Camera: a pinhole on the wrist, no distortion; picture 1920 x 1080 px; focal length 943.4 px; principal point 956.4 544.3 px. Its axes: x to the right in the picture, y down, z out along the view. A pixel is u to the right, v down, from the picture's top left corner.
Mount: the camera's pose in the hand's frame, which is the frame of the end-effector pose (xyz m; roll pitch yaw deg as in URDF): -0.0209 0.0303 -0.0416 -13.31 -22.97 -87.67
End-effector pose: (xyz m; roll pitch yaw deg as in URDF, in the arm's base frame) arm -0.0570 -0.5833 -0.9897 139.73 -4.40 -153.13
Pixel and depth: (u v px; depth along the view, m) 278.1 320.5 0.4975
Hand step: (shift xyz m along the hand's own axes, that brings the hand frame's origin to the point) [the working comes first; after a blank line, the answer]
In the camera's frame: -0.3577 -0.1180 0.4975

-0.0427 0.5587 0.2896
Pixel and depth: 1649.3 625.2 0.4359
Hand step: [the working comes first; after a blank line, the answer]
In the camera's frame: 0.3202 0.0374 0.4359

0.1211 -0.0966 0.4660
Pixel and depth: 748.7 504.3 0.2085
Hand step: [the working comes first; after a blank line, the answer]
In the camera's frame: -0.0459 -0.0088 0.2085

0.0135 0.1540 0.1292
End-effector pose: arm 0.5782 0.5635 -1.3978 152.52 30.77 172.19
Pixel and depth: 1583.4 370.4 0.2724
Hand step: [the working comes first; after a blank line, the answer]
In the camera's frame: 0.1810 -0.0502 0.2724

-0.0047 -0.0278 0.2838
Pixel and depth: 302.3 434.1 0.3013
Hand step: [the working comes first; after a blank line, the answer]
In the camera's frame: -0.2089 -0.0352 0.3013

0.0016 0.3414 0.1543
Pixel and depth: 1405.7 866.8 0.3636
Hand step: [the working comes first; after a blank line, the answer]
In the camera's frame: 0.1732 0.1243 0.3636

0.1849 0.0061 0.3254
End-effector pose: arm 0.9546 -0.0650 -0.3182 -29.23 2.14 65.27
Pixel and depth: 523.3 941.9 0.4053
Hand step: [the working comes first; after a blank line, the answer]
In the camera's frame: -0.1861 0.1708 0.4053

0.2258 0.3505 0.2127
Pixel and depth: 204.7 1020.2 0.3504
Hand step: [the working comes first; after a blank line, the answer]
In the camera's frame: -0.2792 0.1768 0.3504

0.2164 0.4145 0.1259
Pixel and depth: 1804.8 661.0 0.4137
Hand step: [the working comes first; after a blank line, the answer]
In the camera's frame: 0.3720 0.0512 0.4137

0.1317 -0.1537 0.4634
